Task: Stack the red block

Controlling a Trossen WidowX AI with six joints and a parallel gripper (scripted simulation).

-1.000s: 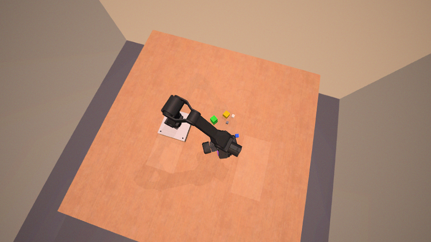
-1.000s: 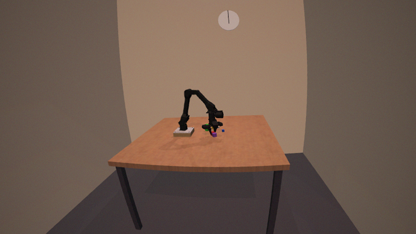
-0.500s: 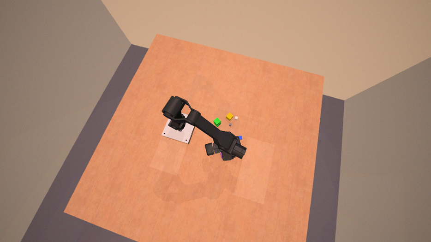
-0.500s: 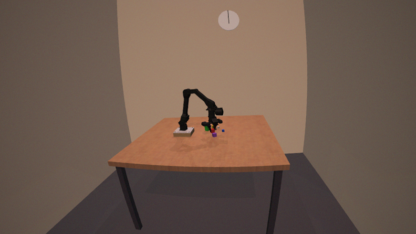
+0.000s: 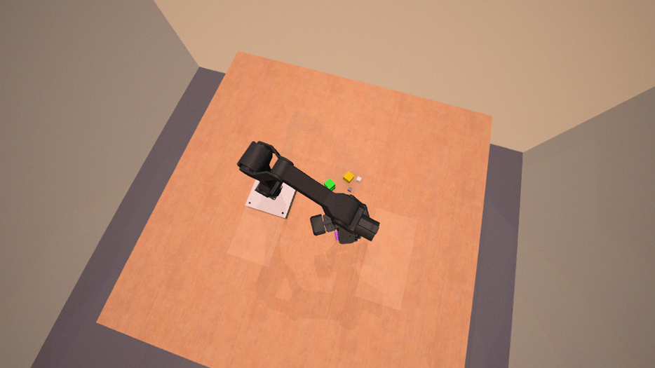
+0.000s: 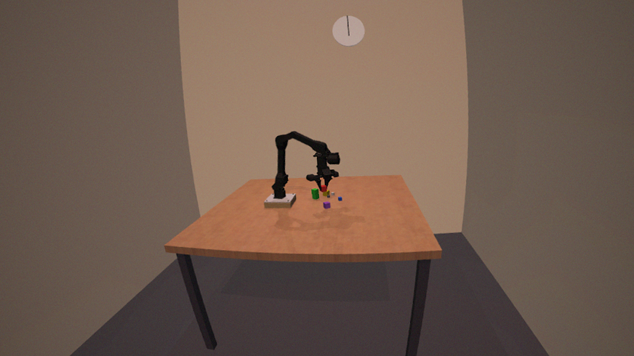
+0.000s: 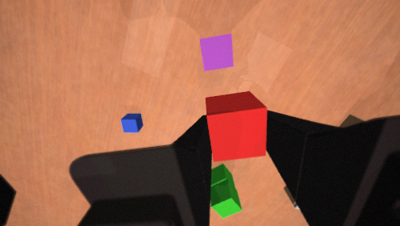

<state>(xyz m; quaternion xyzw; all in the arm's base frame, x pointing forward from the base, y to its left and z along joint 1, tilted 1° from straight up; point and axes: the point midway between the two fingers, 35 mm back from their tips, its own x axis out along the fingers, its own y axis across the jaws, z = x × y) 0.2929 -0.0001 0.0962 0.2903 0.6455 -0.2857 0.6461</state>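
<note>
Now: gripper tip 50 mm past the yellow block, 200 mm to the right of it and 80 mm above it. The rest, counted from my gripper tip: red block (10 mm above); then purple block (30 mm ahead, 30 mm to the right, 80 mm below); then blue block (70 mm ahead, 110 mm to the left, 90 mm below).
</note>
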